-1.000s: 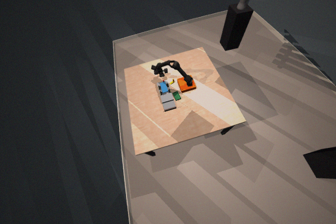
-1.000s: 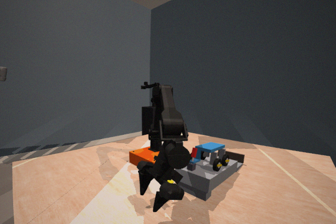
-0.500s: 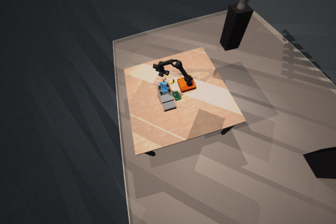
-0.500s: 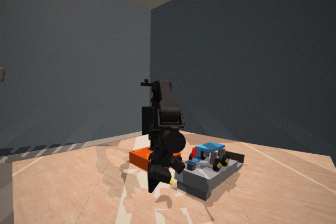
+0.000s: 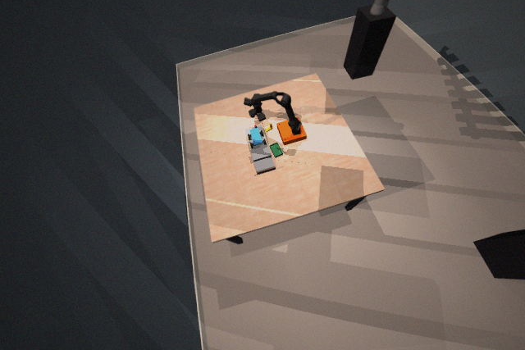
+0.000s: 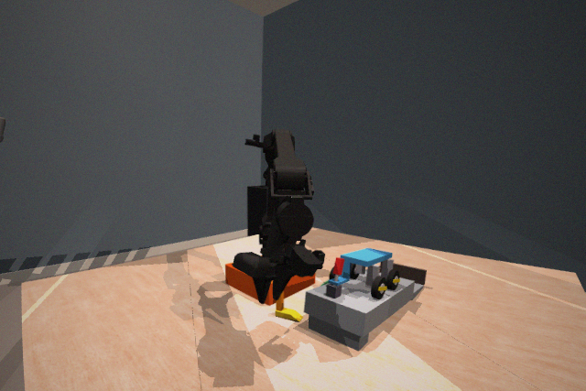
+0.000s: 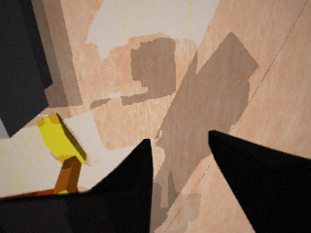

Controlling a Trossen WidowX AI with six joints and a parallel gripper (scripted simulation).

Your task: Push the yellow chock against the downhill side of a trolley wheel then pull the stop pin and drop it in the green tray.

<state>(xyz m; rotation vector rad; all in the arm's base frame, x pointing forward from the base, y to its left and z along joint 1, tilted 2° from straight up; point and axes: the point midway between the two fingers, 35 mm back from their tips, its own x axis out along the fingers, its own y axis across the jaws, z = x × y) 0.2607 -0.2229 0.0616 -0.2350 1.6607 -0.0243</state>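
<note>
Now: gripper tip 50 mm past the yellow chock, 100 mm to the right of it and 80 mm above it. Also, from my gripper tip: red-headed stop pin: 60 mm ahead, 140 mm to the left, 30 mm above; blue-topped trolley: 80 mm ahead, 240 mm to the left, 20 mm above; grey ramp: 80 mm ahead, 250 mm to the left, 50 mm below.
</note>
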